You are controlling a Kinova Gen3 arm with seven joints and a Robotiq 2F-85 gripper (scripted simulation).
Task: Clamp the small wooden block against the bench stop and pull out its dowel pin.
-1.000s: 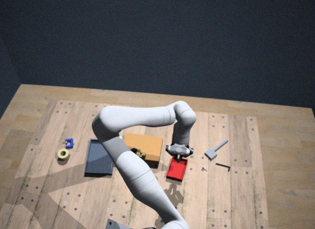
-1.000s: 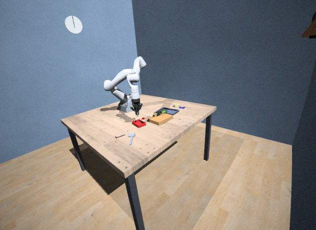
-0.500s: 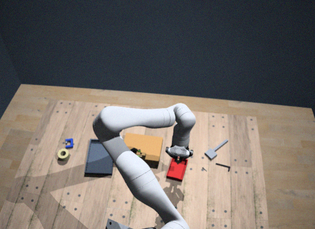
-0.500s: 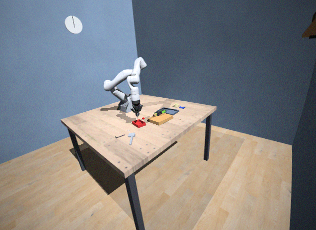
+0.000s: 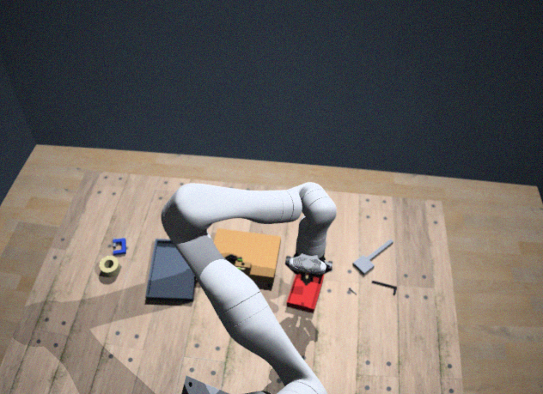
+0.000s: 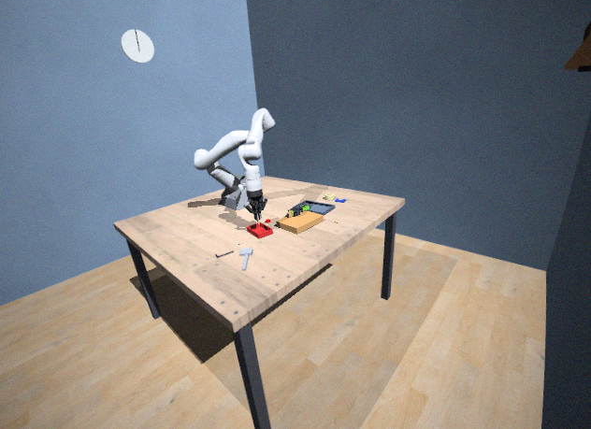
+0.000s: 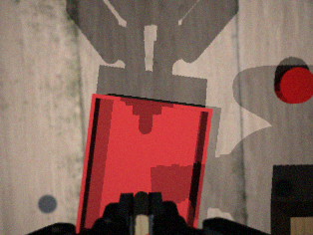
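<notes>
Right now the red tray is 8 cm below my hand. The rest, counted from my hand: dowel pin: 2 cm below; wooden block: 19 cm to the left, 5 cm below, 3 cm ahead; red disc: 11 cm to the left, 8 cm below, 7 cm behind.
</notes>
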